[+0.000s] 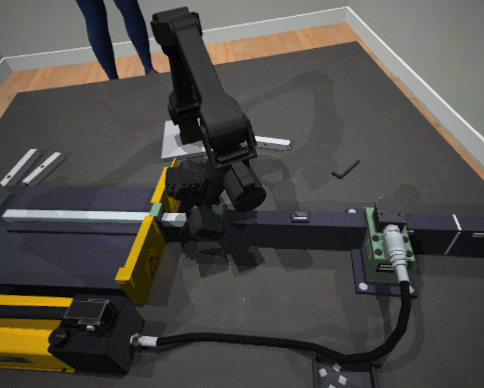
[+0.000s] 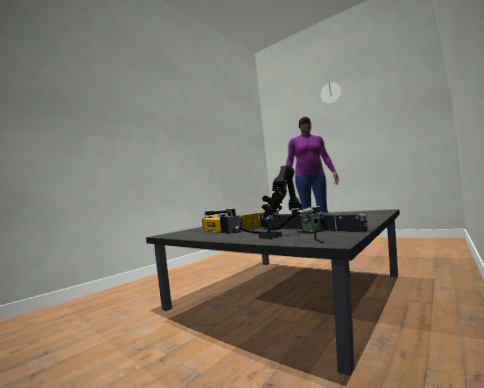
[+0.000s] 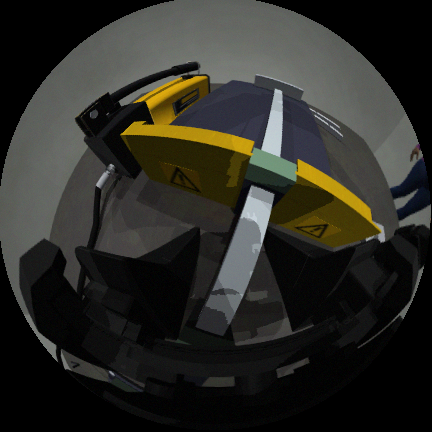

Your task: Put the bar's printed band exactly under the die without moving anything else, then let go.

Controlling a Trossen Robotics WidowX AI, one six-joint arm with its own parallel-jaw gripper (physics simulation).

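Frame: origin at the arm's base, x left, y back, z up, level; centimetres.
Seen in the pictures: gripper, fingertip midpoint: [image 1: 180,224] [image 2: 265,218] [image 3: 231,232]; arm's base, origin of the base link: [image 1: 191,136] [image 3: 376,255].
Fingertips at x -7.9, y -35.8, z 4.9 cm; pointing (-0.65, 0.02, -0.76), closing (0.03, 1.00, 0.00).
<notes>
Offsets run from my fingertips to a thing's top centre. "spot": to the spot under its first point.
A long silver bar [image 1: 75,216] [image 3: 237,257] runs through a green guide block {spot: dx -3.7, dy +2.2, dz +3.5 cm} [image 1: 156,211] [image 3: 272,169] in the gap of a yellow guard {spot: dx -7.6, dy -6.3, dz +2.1 cm} [image 1: 142,255] [image 3: 185,160]. Its near end stands out past the guard, along the dark rail [image 1: 280,235]. My gripper [image 1: 198,204] [image 3: 231,232] is partly open, with one finger on each side of this end and a gap between each finger and the bar. A printed band cannot be made out on the bar. A green unit {spot: dx +31.0, dy -19.6, dz +2.3 cm} [image 1: 372,250] [image 2: 310,222] stands at the rail farther right; I cannot tell where the die is.
A black cable {spot: dx +5.4, dy -23.9, dz -4.7 cm} [image 1: 240,339] joins the green unit to a black and yellow machine {spot: dx -13.4, dy -19.9, dz +5.0 cm} [image 1: 102,332] [image 2: 220,224]. A small tray {spot: dx +18.9, dy -34.3, dz -5.4 cm} [image 1: 345,380] holds white pieces. A hex key {dx +41.9, dy +7.6, dz -5.2 cm} [image 1: 345,171] and loose bars {dx -33.2, dy +37.5, dz -3.8 cm} [image 1: 44,169] {dx +27.1, dy +24.0, dz -3.8 cm} [image 1: 272,143] lie behind the rail. A person [image 2: 309,155] stands behind the table.
</notes>
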